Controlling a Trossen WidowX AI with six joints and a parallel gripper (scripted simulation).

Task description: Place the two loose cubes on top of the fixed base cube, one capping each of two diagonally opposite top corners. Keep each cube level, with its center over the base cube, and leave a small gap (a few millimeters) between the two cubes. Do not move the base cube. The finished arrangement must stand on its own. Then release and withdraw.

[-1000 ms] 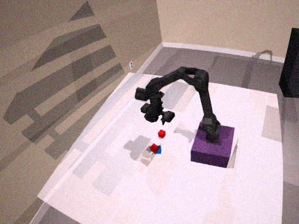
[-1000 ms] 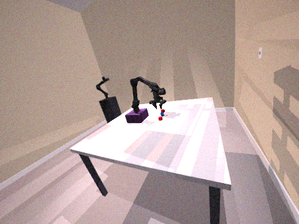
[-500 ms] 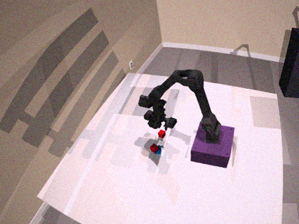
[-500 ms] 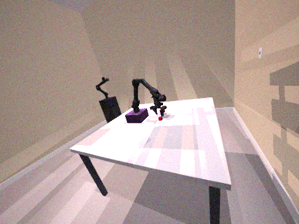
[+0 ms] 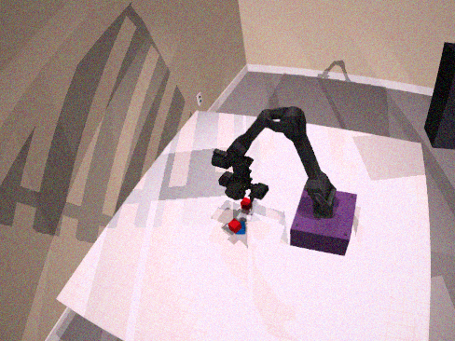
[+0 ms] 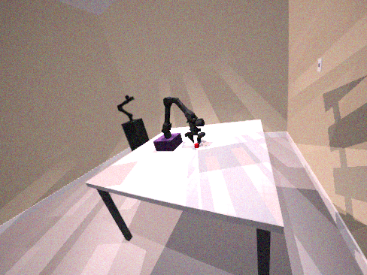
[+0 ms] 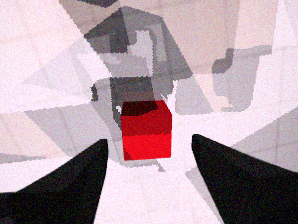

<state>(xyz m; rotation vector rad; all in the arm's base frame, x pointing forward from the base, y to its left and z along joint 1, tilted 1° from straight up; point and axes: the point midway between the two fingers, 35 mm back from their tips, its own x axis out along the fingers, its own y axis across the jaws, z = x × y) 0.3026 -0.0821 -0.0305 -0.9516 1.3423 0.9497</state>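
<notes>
Right now my gripper tip is 2 cm above the red cube. From my gripper tip the other things lie so: blue cube: 12 cm to the left, 2 cm below.
</notes>
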